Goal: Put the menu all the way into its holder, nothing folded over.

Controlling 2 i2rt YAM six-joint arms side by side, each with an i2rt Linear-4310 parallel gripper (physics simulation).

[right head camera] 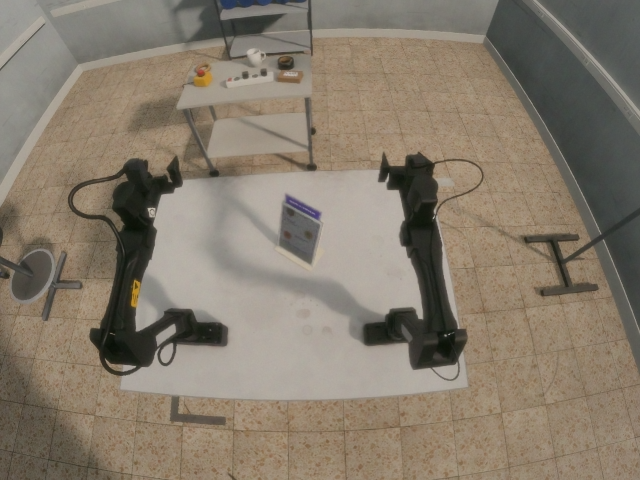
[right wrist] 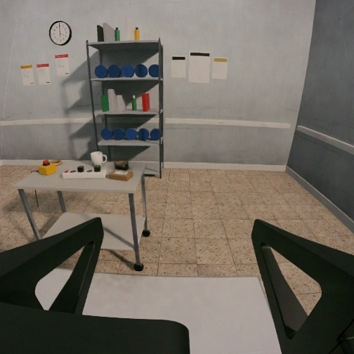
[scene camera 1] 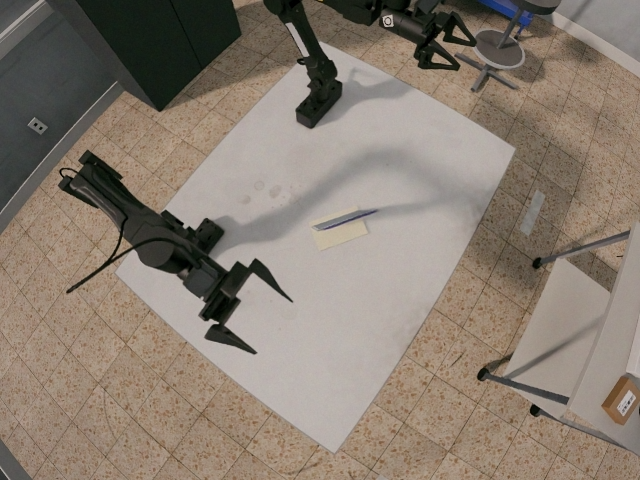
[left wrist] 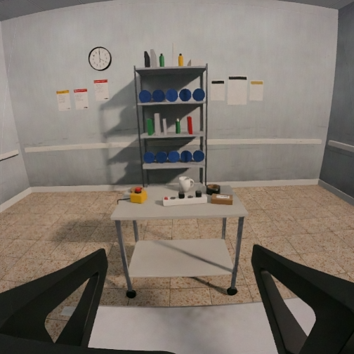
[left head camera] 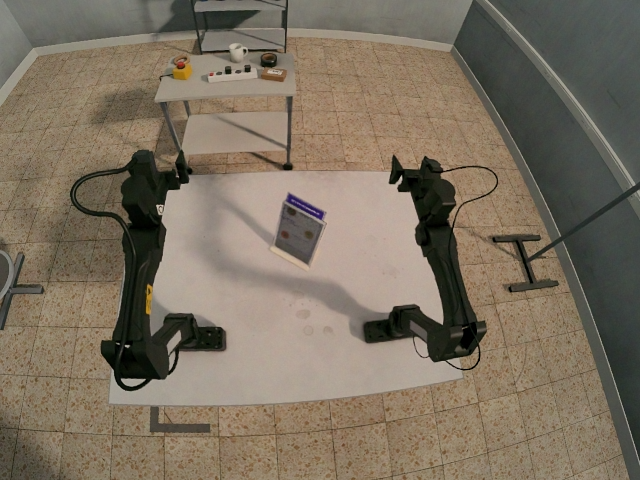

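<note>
The menu (left head camera: 306,205) (right head camera: 302,206) (scene camera 1: 350,219) stands in its holder (left head camera: 289,257) (right head camera: 293,259) (scene camera 1: 338,238) near the middle of the white table. The holder has a cream base and a leaning upright panel. The menu's purple header strip shows above the panel's top edge; the grey sheet with round pictures shows through the panel. No fold shows in the head views; the lower edge is too small to judge. My left gripper (scene camera 1: 466,55) (left wrist: 178,255) and my right gripper (scene camera 1: 273,327) (right wrist: 177,227) are both open and empty, raised at opposite sides, well away from the holder.
A grey cart (left head camera: 170,94) (right head camera: 193,99) stands beyond the table's far edge, bearing a mug (left head camera: 236,53), a power strip (left head camera: 232,75), a yellow button box (left head camera: 181,72) and a brown box (left head camera: 273,75). Both arms' bases are bolted at the near part of the table.
</note>
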